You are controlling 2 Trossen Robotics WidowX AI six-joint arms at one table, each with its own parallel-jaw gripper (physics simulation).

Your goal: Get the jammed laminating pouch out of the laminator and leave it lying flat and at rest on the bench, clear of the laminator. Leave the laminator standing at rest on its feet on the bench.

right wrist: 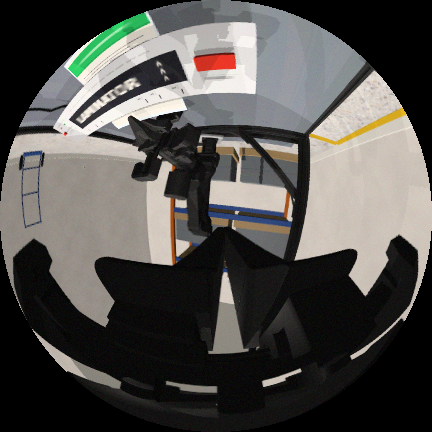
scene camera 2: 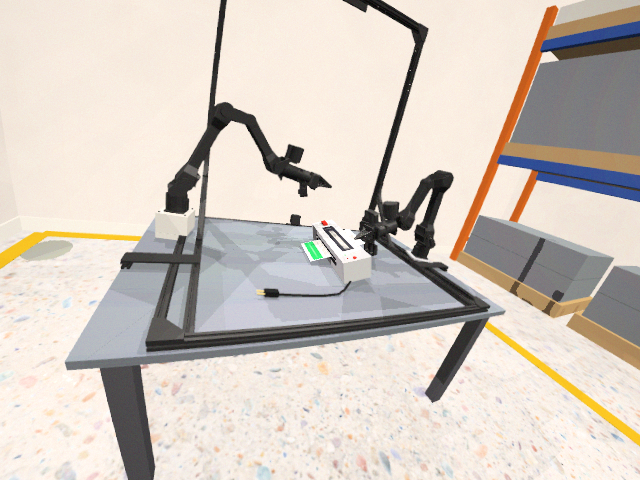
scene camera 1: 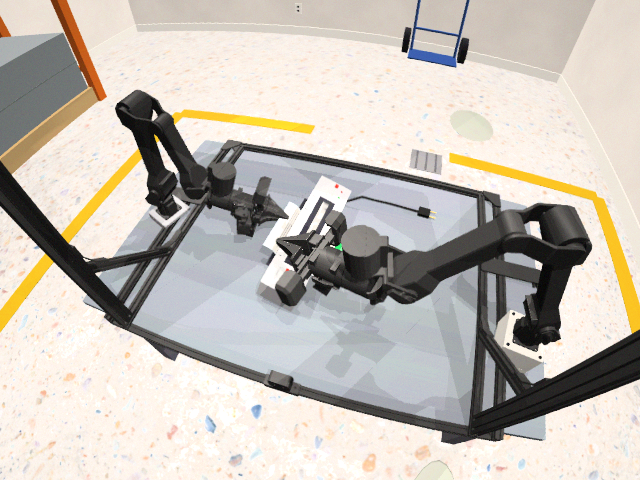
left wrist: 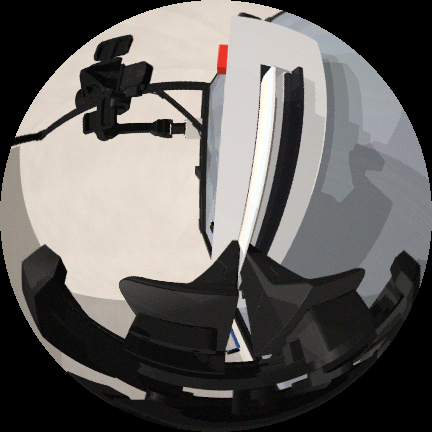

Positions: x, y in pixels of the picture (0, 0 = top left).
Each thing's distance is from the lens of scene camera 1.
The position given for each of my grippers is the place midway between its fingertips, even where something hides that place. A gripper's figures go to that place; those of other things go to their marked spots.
my left gripper [scene camera 1: 288, 218]: 88 cm
my right gripper [scene camera 1: 276, 240]: 64 cm
white laminator [scene camera 1: 327, 195]: 94 cm
